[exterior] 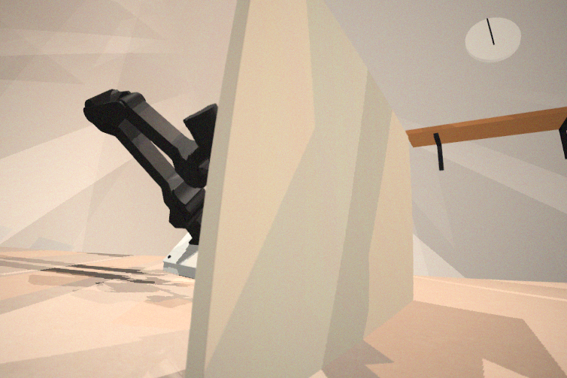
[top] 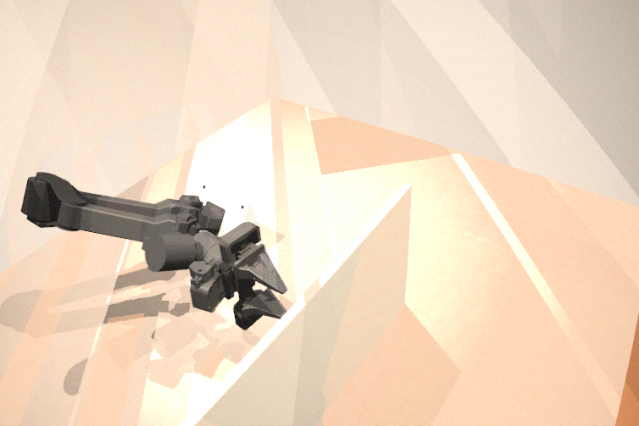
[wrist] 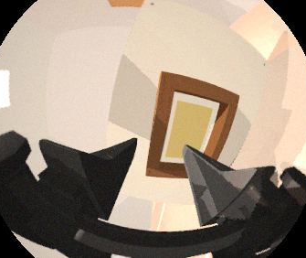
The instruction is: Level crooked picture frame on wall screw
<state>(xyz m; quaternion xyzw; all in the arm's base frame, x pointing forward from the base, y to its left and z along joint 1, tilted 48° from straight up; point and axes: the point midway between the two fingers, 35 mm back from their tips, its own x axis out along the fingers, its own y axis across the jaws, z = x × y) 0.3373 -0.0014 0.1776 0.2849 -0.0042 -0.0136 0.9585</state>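
My gripper tip is 5 cm short of the picture frame, 1 cm to the left of it and 5 cm above it. The rest, counted from my gripper tip: wall panel: 6 cm ahead, 1 cm to the right, 6 cm below.
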